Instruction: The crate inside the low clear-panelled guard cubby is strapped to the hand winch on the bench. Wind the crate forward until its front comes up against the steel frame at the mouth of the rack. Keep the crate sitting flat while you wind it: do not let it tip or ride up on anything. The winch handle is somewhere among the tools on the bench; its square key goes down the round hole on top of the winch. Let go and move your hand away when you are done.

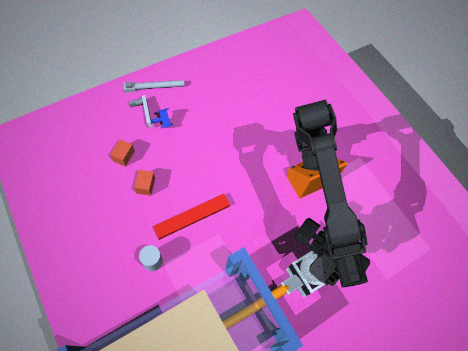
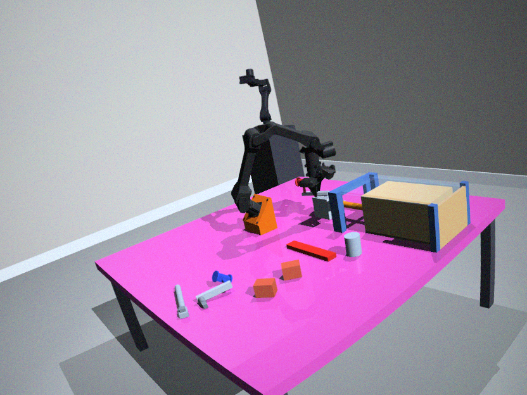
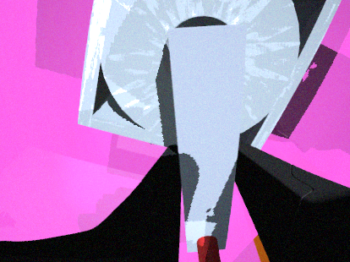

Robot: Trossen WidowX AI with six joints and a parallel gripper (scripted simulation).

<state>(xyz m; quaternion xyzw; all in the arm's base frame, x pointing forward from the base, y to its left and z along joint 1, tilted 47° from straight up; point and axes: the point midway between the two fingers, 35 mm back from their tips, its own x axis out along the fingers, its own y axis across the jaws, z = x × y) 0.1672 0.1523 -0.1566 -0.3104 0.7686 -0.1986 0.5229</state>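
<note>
My gripper tip is now 2 cm past the winch handle, 1 cm to the left of it and 2 cm below it. From my gripper tip the other things lie so: red knob: 5 cm behind, 2 cm to the right, 5 cm above; then blue steel frame: 20 cm ahead, 2 cm above; then grey winch: 3 cm ahead, 6 cm below.
</note>
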